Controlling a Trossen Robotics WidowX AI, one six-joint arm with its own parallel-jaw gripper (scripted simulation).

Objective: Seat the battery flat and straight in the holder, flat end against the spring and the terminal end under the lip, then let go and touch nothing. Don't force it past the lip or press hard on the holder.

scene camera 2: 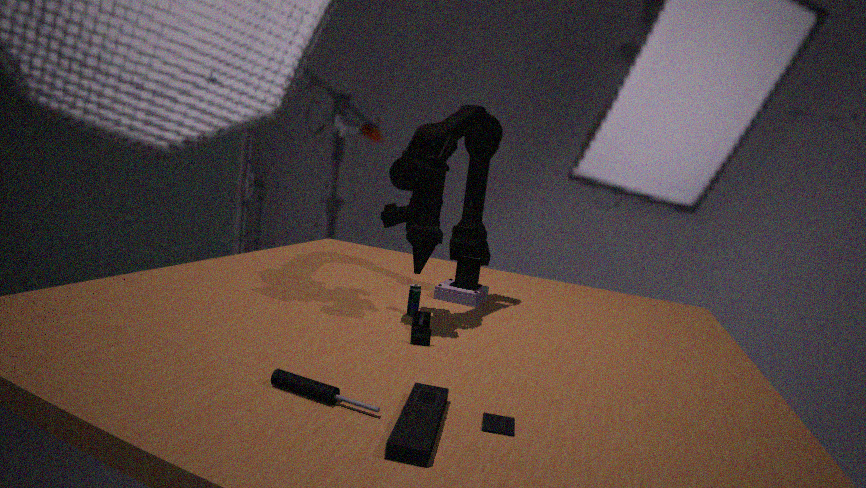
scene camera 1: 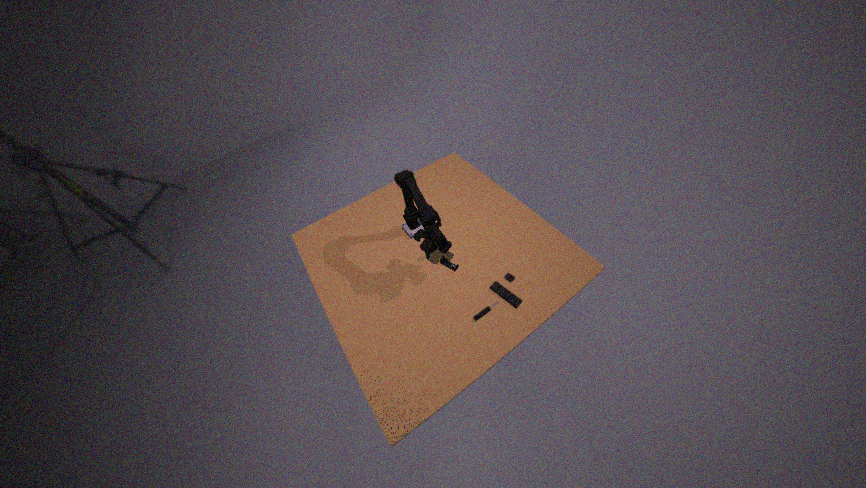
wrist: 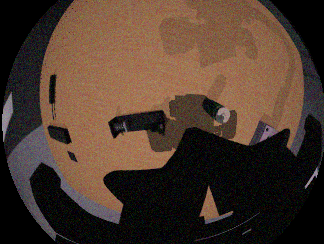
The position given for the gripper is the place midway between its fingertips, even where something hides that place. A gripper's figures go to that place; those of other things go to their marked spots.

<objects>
The gripper (scene camera 2: 417,273): 0.97 m from the lens. A black-handled screwdriver (scene camera 2: 310,388): 0.65 m from the lens.
</objects>
